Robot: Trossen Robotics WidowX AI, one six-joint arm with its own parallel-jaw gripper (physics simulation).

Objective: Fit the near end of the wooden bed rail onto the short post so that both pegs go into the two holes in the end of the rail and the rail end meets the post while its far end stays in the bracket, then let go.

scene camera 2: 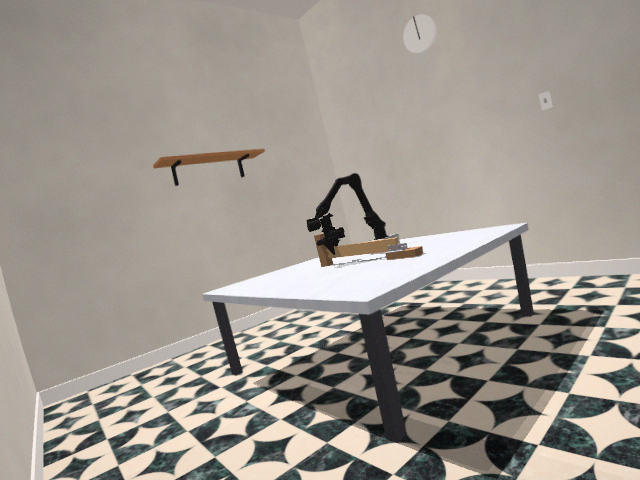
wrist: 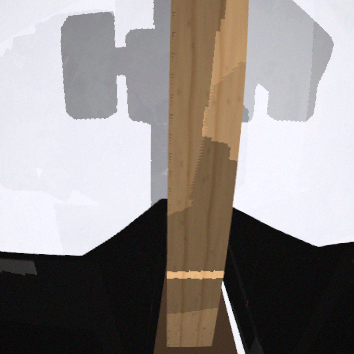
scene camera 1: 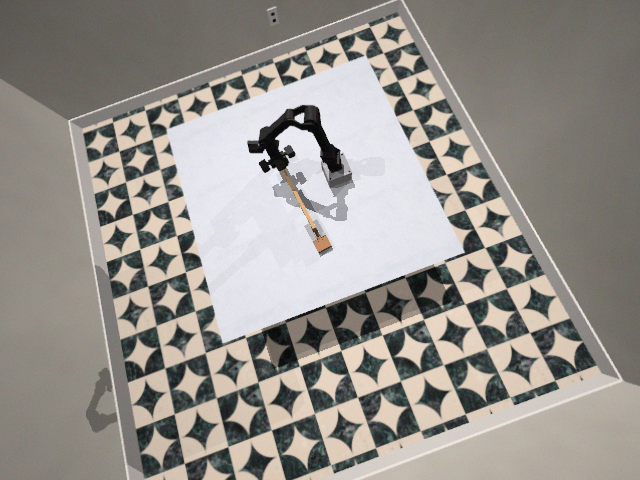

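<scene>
The wooden rail runs level from my gripper to the small grey bracket, where its far end sits. My gripper points down and is shut on the rail close to its near end. The short post stands upright at that end and rises above the rail. In the wrist view the rail's near end lies against a darker brown surface, apparently the post. Pegs and holes are hidden, and whether a gap remains there cannot be told.
An orange-brown block lies by the bracket on the white table. The arm's base stands beside the rail. A wall shelf hangs away from the table.
</scene>
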